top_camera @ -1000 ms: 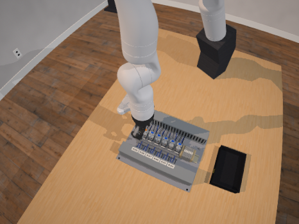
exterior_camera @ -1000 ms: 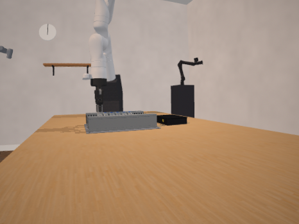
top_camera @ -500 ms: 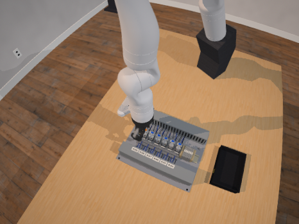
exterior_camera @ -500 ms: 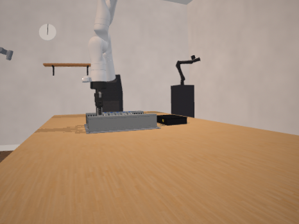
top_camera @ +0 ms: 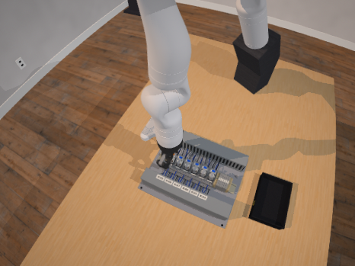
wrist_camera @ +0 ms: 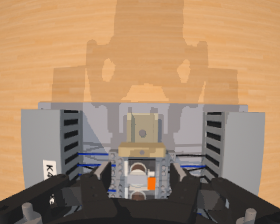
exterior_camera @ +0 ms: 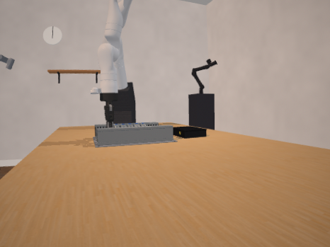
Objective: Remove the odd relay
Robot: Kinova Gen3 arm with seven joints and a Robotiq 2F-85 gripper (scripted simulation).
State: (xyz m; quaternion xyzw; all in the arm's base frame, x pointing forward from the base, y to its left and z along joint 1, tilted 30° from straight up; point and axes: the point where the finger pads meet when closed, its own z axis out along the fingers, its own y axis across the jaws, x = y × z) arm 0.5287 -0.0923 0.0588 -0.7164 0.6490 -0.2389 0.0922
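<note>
The relay is 10 mm below my hand. The rest, counted from my hand: black parts tray (370 mm to the left, 40 mm below, 30 mm behind).
</note>
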